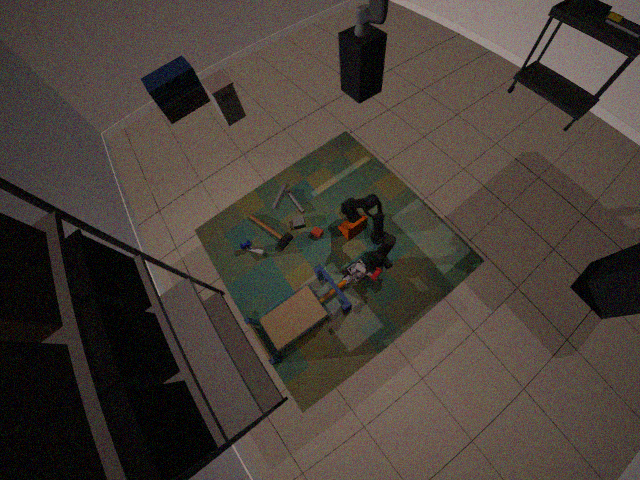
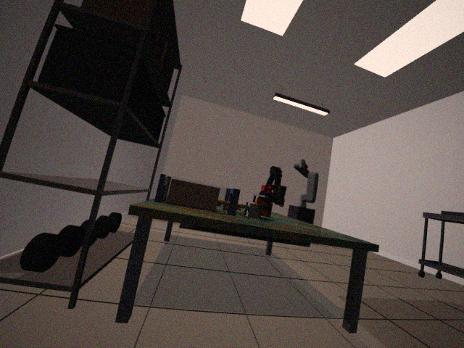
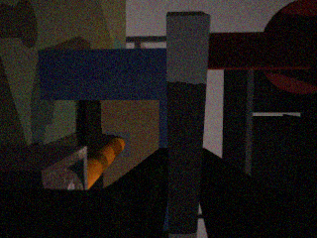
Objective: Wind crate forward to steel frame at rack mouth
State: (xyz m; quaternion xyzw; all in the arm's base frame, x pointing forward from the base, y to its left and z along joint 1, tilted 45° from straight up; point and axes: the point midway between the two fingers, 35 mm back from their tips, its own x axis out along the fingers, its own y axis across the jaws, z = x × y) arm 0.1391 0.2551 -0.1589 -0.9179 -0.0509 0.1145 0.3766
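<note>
Right now the red knob is 30 mm behind my gripper tip, 40 mm to the left of it and 40 mm above it. The rest, counted from my gripper tip: winch: 10 mm behind, 60 mm to the right, 120 mm below; then red-knobbed crank handle: 10 mm behind, 10 mm to the left, 10 mm above; then grey block: 90 mm ahead, 530 mm to the right, 130 mm below.
</note>
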